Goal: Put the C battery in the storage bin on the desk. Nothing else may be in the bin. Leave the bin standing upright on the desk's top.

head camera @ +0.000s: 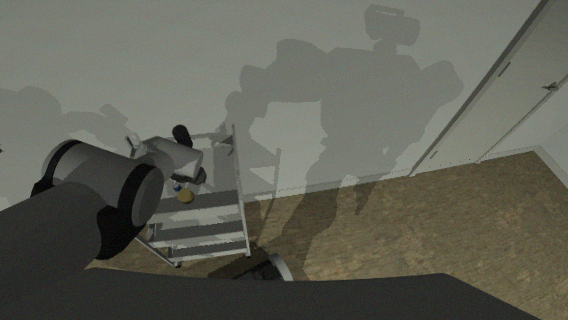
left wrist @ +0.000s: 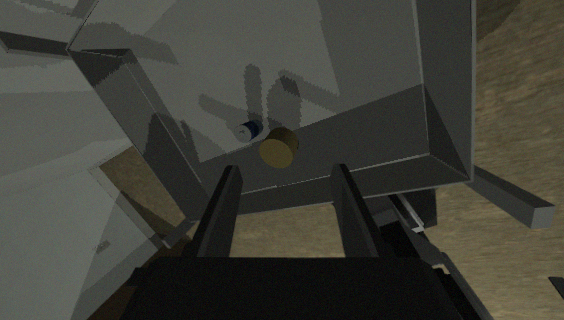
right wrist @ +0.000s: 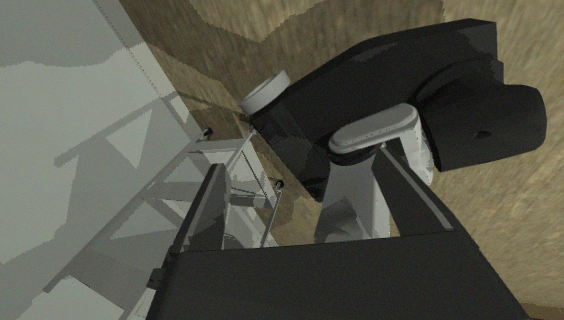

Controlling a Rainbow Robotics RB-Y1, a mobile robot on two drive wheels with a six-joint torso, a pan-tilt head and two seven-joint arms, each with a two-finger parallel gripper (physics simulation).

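Places are measured from the robot's base along level axes (x left, y back, z up), in metres.
Where they show: left gripper, fingertip midpoint: (left wrist: 285, 172); right gripper, fingertip midpoint: (right wrist: 299, 165).
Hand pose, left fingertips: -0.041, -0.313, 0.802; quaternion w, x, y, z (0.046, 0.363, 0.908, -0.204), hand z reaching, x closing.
Each offset is from my left fingertips to the top centre of the thing, as dx, dy, dz.
The C battery {+0.062, -0.057, -0.090} (head camera: 177, 188) (left wrist: 248, 131), blue with a pale end, lies on its side on the tray-like top of a grey cart (head camera: 241, 205) (left wrist: 447, 60). A yellow cylinder {+0.043, -0.007, -0.091} (head camera: 185, 195) (left wrist: 278, 147) is close beside it, to its right in the left wrist view. My left gripper (left wrist: 285, 172) is open and empty above the near edge of the cart top; both objects are beyond its fingertips. In the head camera my left arm hides part of the cart. My right gripper (right wrist: 299, 165) is open and empty, in front of my own body. The storage bin and the desk do not show.
The cart top has raised walls. A pale wall (head camera: 325, 20) stands behind the cart, with a door (head camera: 480, 100) at the right. My dark wheeled base (right wrist: 370, 90) and its white wheel (head camera: 281, 267) (right wrist: 266, 93) are close to the cart's lower end.
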